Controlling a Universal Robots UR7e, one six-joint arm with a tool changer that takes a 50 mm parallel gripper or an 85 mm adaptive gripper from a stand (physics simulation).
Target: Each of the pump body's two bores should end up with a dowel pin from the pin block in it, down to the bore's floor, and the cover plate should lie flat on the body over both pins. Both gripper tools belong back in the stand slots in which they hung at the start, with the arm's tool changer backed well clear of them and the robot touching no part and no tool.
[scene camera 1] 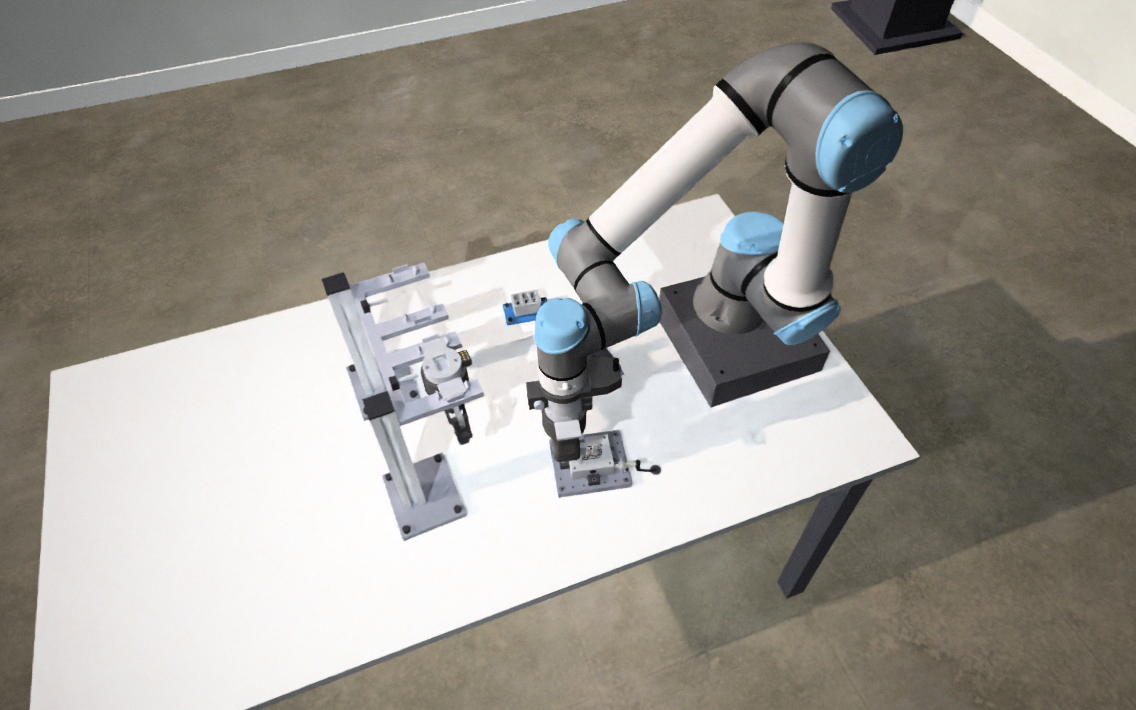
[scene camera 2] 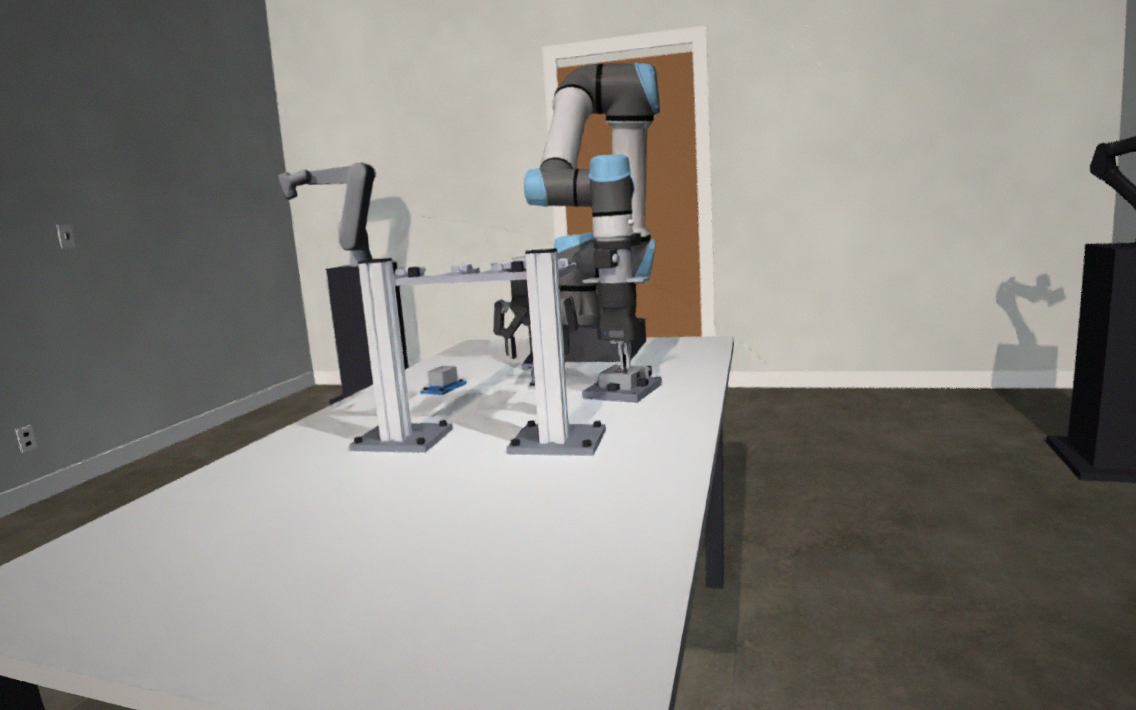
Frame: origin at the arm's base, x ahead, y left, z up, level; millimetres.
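Seen in the pictures: arm's base, origin of the base link: (scene camera 1: 729,305).
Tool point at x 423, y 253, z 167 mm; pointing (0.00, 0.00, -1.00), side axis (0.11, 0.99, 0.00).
Pixels of each thing's middle, then the offset from my tool point to it. "spot": a spot on its surface instead.
- pump body, body centre: (scene camera 1: 589,454) (scene camera 2: 622,372) dy -12, dx -50, dz -210 mm
- grey base plate, surface spot: (scene camera 1: 568,486) spot: dy +29, dx +3, dz -235 mm
- grey pin block, body centre: (scene camera 1: 526,305) (scene camera 2: 443,378) dy -425, dx -25, dz -229 mm
- crossbar, surface spot: (scene camera 2: 460,277) spot: dy -173, dx +286, dz +26 mm
- vise handle, surface spot: (scene camera 1: 655,469) spot: dy +32, dx -168, dz -249 mm
My 50 mm parallel gripper (scene camera 2: 624,366) points straight down, its narrow fingers low at the pump body (scene camera 1: 592,470) (scene camera 2: 616,381). In scene camera 1 the gripper hides its fingertips and the body's left side. The fingers look close together in scene camera 2, but whether they hold a pin is too small to tell. The body sits in the vise on a grey base plate (scene camera 1: 568,486) (scene camera 2: 600,391). The grey pin block (scene camera 1: 526,299) (scene camera 2: 442,375) stands on its blue base. The 85 mm adaptive gripper (scene camera 1: 441,365) hangs in a stand slot. I cannot make out the cover plate or the bores.
The tool stand has two upright posts (scene camera 1: 393,452) (scene camera 2: 547,360) (scene camera 2: 387,360) and a crossbar (scene camera 2: 460,277) with arms reaching toward the robot. The vise handle (scene camera 1: 655,469) sticks out to the right in scene camera 1. The robot's dark base block (scene camera 1: 753,368) stands behind the vise.
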